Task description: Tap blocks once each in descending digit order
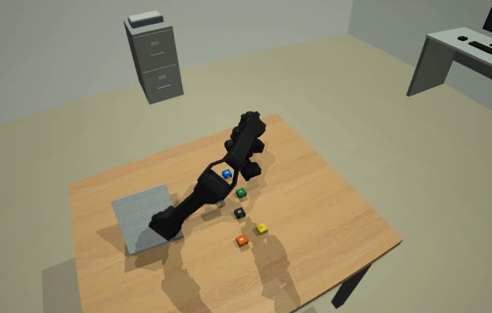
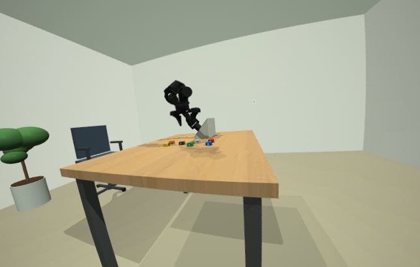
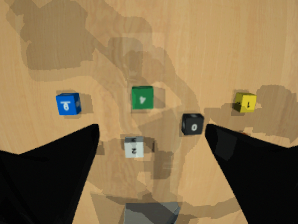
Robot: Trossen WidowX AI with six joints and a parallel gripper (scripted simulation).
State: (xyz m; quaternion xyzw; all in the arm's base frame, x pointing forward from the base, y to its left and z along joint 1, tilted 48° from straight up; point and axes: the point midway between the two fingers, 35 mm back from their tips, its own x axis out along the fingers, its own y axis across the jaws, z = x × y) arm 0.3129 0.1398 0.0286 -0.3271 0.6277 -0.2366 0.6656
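Now: the blue block 13 cm to the left of my gripper tip, 12 cm below it and 3 cm behind it. Also, from my gripper tip: black block (12 cm below, 8 cm to the right, 4 cm behind); then white block (12 cm below, 10 cm behind, 1 cm to the left); then green block (12 cm below, 1 cm to the left, 1 cm behind).
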